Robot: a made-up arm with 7 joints.
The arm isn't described. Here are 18 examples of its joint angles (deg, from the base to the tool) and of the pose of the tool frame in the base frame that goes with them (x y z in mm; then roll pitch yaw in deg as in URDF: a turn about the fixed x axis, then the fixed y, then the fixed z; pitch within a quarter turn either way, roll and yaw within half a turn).
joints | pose
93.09 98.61 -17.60 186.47 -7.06 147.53 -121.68 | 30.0 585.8 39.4 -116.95 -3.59 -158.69
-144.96 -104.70 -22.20 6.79 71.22 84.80 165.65 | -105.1 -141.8 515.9 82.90 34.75 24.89
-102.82 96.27 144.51 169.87 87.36 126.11 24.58 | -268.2 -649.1 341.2 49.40 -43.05 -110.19
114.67 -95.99 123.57 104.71 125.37 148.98 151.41 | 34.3 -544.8 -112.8 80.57 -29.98 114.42
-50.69 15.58 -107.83 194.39 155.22 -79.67 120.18 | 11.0 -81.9 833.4 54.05 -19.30 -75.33
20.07 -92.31 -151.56 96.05 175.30 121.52 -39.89 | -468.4 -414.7 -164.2 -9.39 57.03 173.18
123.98 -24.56 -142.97 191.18 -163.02 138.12 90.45 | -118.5 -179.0 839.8 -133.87 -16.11 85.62
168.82 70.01 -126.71 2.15 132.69 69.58 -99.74 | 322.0 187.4 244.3 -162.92 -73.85 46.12
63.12 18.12 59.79 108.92 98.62 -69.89 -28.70 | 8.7 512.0 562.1 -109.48 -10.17 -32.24
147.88 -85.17 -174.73 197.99 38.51 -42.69 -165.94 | 412.6 -428.6 563.7 42.80 3.49 8.38
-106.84 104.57 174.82 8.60 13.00 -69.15 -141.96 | 46.7 -109.5 621.4 11.50 -12.94 116.01
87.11 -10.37 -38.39 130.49 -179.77 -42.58 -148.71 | 298.2 255.6 777.0 -80.21 -51.69 -49.06
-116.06 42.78 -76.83 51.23 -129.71 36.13 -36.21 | -543.6 168.0 142.7 -89.07 50.53 45.79
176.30 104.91 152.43 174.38 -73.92 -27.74 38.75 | -734.2 204.1 118.9 -94.13 24.46 59.97
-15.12 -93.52 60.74 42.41 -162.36 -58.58 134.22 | 111.5 225.2 323.6 106.90 5.53 71.12
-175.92 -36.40 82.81 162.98 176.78 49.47 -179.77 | 509.8 -87.7 953.0 44.30 30.92 108.09
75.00 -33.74 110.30 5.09 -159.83 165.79 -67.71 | -334.5 14.5 241.0 -21.61 -25.89 99.81
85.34 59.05 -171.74 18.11 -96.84 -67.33 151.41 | 206.7 -142.0 421.8 -109.06 -20.50 -105.09
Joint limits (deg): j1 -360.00..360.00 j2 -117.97..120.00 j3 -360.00..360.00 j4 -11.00..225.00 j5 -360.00..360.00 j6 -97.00..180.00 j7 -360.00..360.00
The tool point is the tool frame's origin. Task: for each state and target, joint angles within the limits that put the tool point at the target. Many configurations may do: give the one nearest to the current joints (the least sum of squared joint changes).
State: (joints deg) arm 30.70 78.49 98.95 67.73 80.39 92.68 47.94
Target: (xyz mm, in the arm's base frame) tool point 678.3 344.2 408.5
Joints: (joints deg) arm -12.45 97.58 100.72 111.93 94.22 85.53 47.94
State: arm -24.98 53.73 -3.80 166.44 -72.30 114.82 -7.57
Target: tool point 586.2 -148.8 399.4
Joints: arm -0.35 58.45 4.70 162.30 -62.76 149.85 -7.57
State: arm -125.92 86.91 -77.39 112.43 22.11 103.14 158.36
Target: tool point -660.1 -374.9 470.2
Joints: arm -113.25 66.31 -90.84 137.51 21.02 81.01 158.36
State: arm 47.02 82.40 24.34 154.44 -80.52 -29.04 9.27
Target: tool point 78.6 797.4 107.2
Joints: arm 66.24 88.86 26.19 147.02 -79.99 -16.32 9.27
